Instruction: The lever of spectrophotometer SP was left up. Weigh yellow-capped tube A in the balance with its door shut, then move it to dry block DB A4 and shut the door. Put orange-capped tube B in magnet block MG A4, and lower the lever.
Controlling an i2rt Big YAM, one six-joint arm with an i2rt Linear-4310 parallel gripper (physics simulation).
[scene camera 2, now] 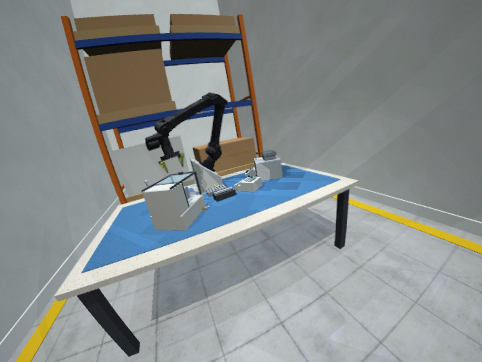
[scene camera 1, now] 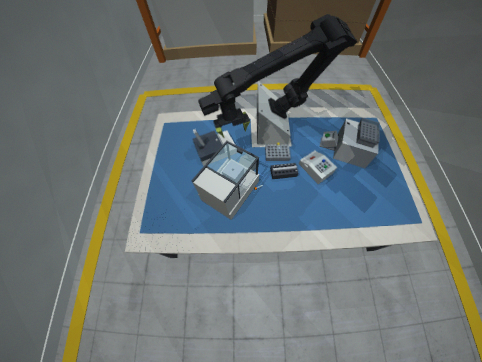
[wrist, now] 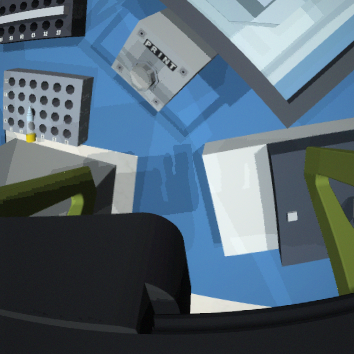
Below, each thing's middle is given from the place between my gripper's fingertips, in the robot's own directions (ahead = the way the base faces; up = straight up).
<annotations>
The glass-box balance (scene camera 1: 224,183) is 160 mm ahead of my hand, 110 mm below it and 50 mm to the right of it.
</annotations>
